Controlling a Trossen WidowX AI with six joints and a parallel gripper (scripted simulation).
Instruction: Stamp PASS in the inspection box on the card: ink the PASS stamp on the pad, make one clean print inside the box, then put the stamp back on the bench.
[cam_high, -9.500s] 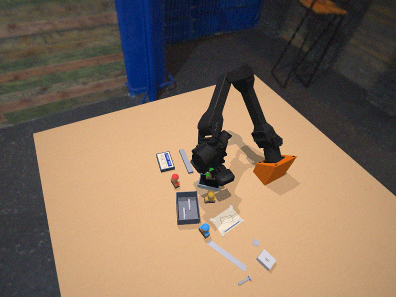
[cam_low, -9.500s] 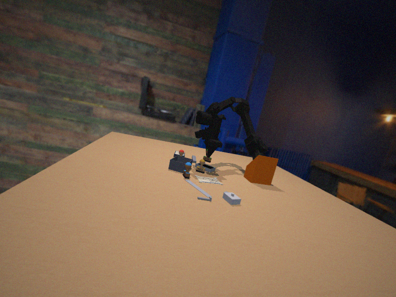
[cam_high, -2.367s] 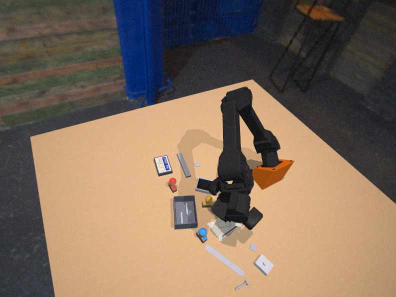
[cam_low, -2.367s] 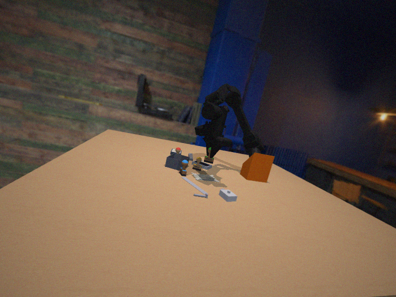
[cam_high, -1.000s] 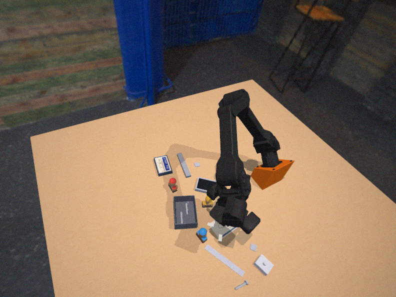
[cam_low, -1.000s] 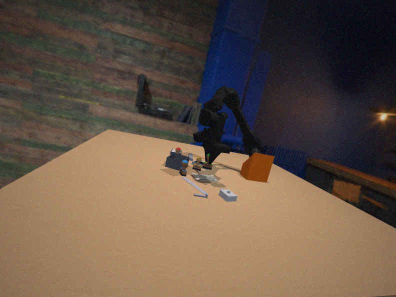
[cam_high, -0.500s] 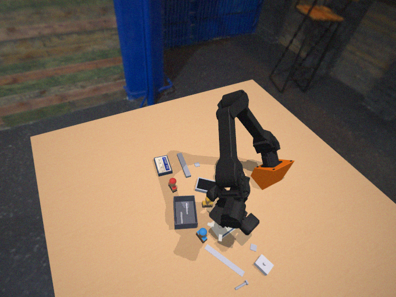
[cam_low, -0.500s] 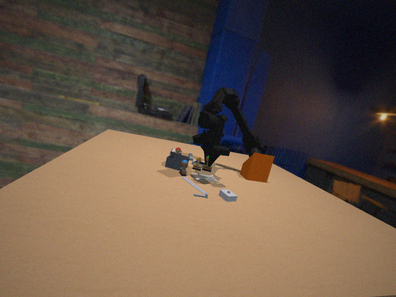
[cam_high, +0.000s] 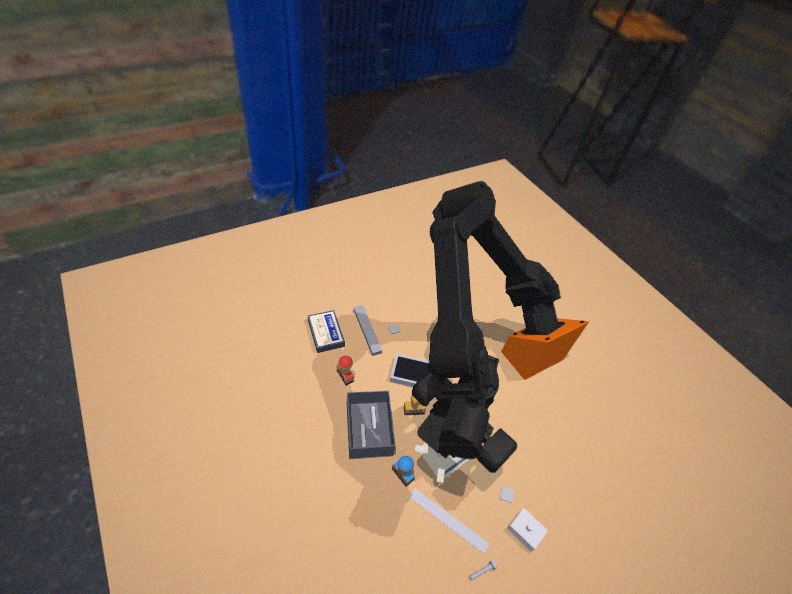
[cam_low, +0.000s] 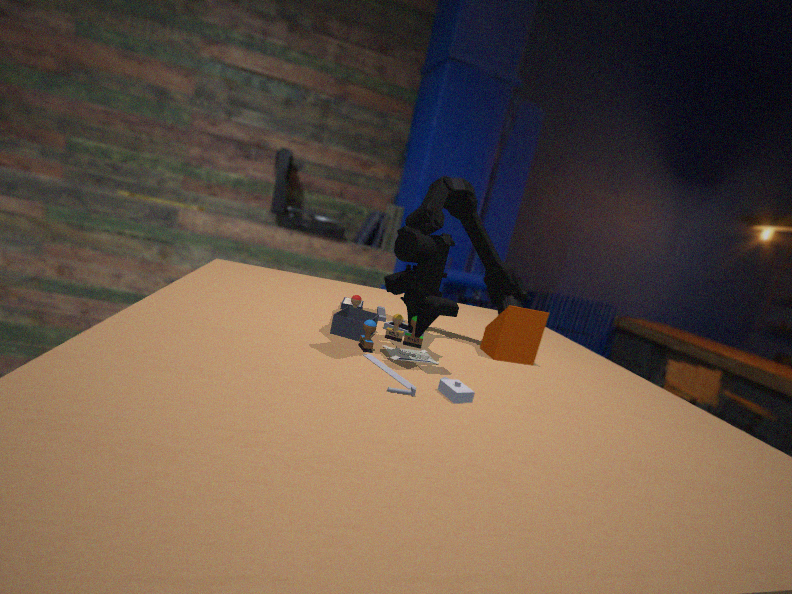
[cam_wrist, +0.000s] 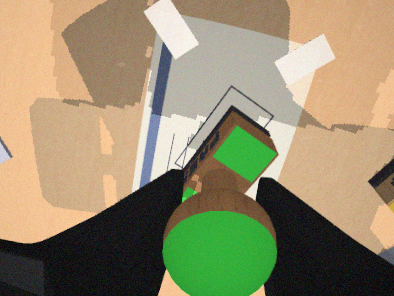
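The white card lies 5 cm below my gripper tip. Also, from my gripper tip: green-knobbed pass stamp right at my gripper tip; yellow stamp 10 cm to the right, 3 cm below; blue stamp 10 cm ahead, 3 cm below, 1 cm to the right.
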